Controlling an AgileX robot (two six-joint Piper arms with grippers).
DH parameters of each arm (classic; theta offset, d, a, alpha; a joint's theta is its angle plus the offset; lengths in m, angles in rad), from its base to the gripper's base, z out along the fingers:
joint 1: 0 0.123 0 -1.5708
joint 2: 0.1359 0 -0.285 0
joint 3: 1.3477 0 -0.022 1.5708
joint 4: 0 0.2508 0 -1.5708
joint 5: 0 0 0.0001 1.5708
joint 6: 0 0.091 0 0
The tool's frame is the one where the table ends.
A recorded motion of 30 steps. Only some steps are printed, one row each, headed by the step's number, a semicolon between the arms.
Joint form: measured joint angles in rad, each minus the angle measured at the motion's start. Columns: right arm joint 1, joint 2, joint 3, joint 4, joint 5, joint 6; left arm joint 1, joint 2, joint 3, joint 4, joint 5, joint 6.
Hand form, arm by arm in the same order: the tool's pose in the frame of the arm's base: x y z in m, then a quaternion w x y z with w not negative. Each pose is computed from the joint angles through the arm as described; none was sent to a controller.
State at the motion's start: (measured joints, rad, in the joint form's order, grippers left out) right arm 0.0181 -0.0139 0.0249 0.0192 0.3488 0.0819; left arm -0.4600 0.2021 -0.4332 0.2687 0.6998 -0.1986
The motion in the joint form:
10: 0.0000 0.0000 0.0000 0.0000 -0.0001 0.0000; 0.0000 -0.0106 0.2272 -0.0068 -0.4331 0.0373
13: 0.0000 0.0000 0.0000 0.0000 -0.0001 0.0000; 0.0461 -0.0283 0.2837 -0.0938 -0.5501 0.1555
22: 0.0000 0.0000 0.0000 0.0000 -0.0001 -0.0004; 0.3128 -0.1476 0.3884 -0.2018 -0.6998 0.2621
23: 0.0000 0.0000 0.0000 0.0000 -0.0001 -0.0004; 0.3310 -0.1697 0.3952 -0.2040 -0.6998 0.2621
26: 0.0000 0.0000 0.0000 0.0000 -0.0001 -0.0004; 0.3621 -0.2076 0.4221 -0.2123 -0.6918 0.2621
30: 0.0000 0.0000 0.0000 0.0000 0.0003 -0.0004; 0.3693 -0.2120 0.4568 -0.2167 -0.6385 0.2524
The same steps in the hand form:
10: 0.0531 0.0016 0.1741 0.60332 0.03061 0.79599 0.03827; 0.0629 -0.0242 0.2478 0.64313 0.18559 0.73703 -0.09338
13: 0.0531 0.0016 0.1741 0.60332 0.03061 0.79599 0.03827; 0.0633 -0.0252 0.2398 0.67107 0.18928 0.71161 -0.08629
22: 0.0531 0.0016 0.1741 0.60333 0.03045 0.79600 0.03814; 0.0586 -0.0087 0.2252 0.73394 0.09397 0.67265 -0.00617
23: 0.0531 0.0016 0.1741 0.60333 0.03045 0.79600 0.03814; 0.0569 -0.0074 0.2242 0.73914 0.08638 0.66799 -0.00030
26: 0.0531 0.0016 0.1741 0.60333 0.03045 0.79600 0.03814; 0.0549 -0.0053 0.2165 0.74011 0.07292 0.66847 0.00829
30: 0.0531 0.0016 0.1741 0.60317 0.03045 0.79612 0.03814; 0.0566 -0.0048 0.2002 0.71141 0.06777 0.69948 0.00645

